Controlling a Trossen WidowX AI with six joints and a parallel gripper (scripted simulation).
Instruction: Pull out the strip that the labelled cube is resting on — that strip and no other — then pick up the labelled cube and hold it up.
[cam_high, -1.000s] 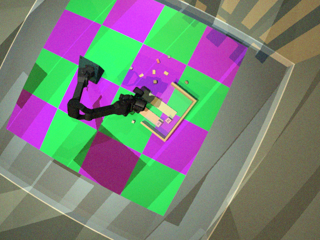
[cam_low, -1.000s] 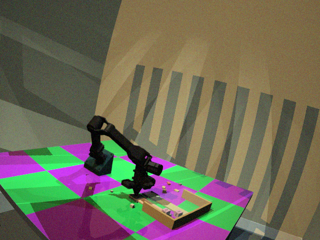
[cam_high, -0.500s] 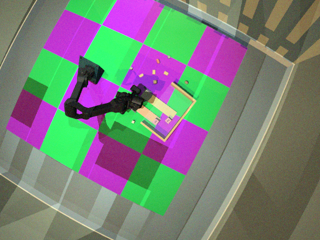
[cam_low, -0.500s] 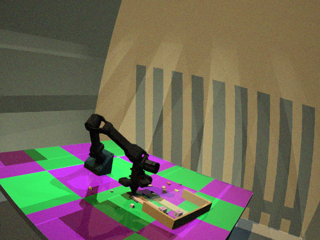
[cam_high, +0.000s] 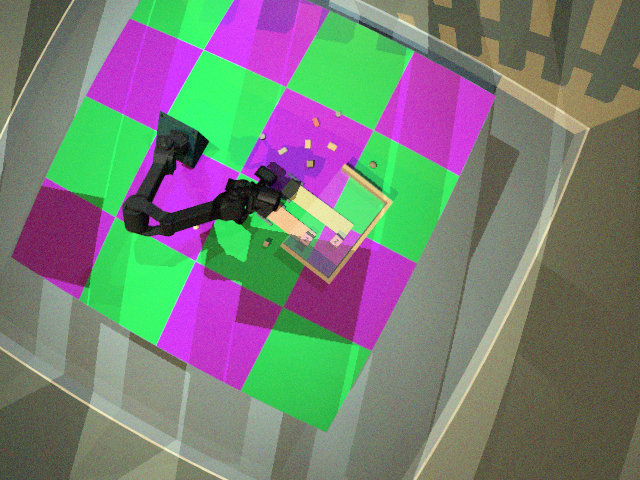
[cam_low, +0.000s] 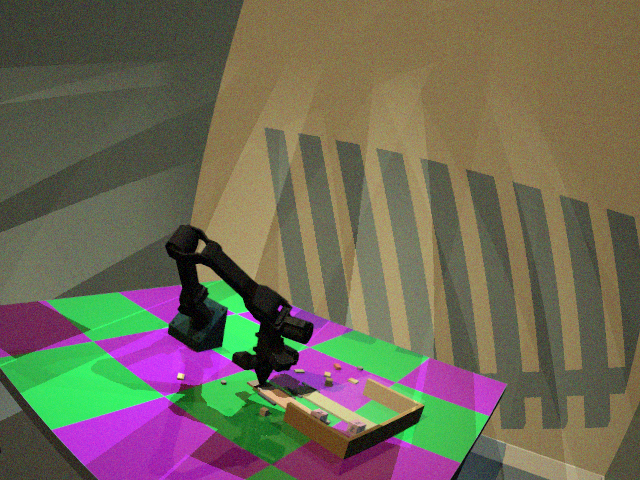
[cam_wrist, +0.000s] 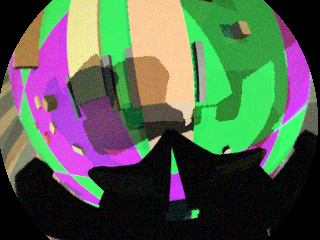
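Now: the peach strip 9 cm ahead of my gripper tip and 3 cm to the right of it. From my gripper tip the other things lie so: pale cube (13 cm to the right, 8 cm ahead).
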